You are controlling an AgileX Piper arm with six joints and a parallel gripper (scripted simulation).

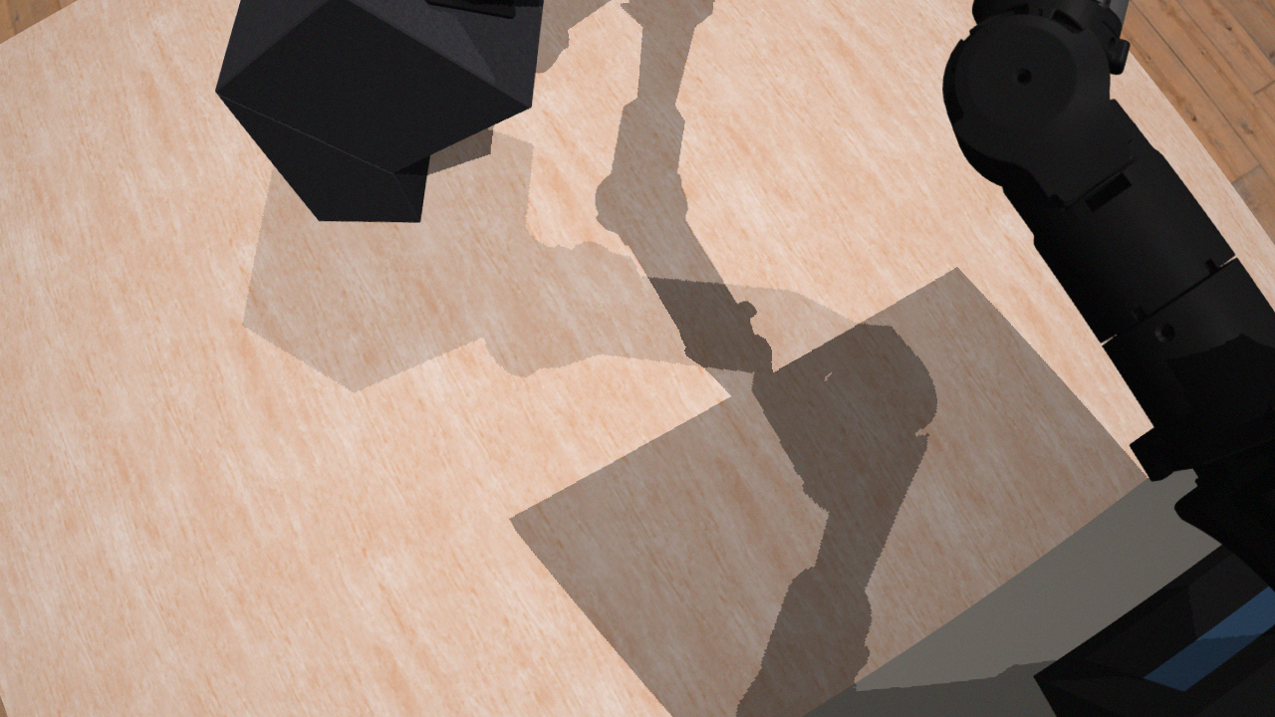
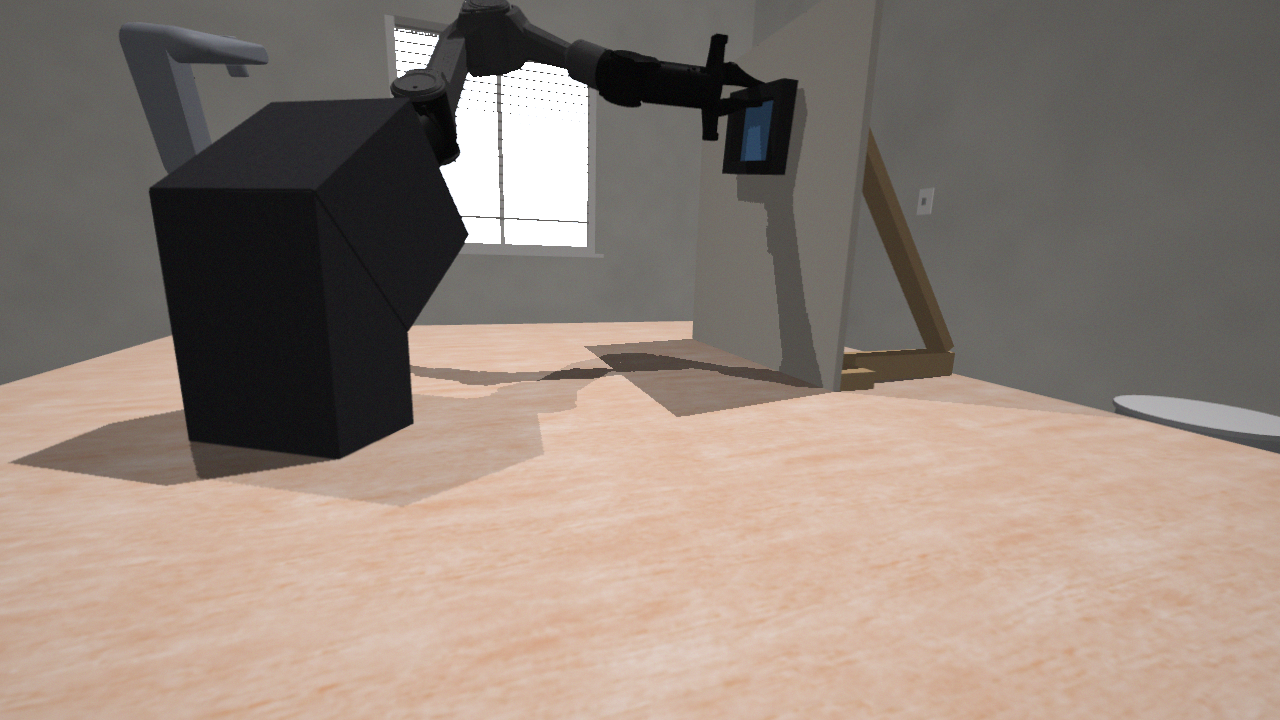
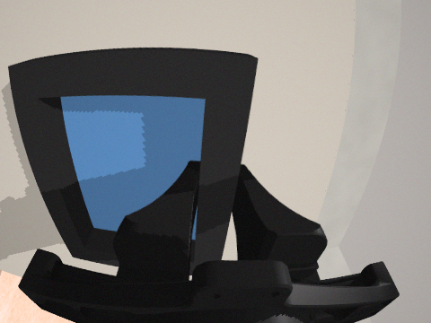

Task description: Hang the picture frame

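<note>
Now: the picture frame 10 mm ahead of my hand and 50 mm below it. Round my hand: grey wall panel (20 mm ahead, 20 mm to the left, 170 mm below).
</note>
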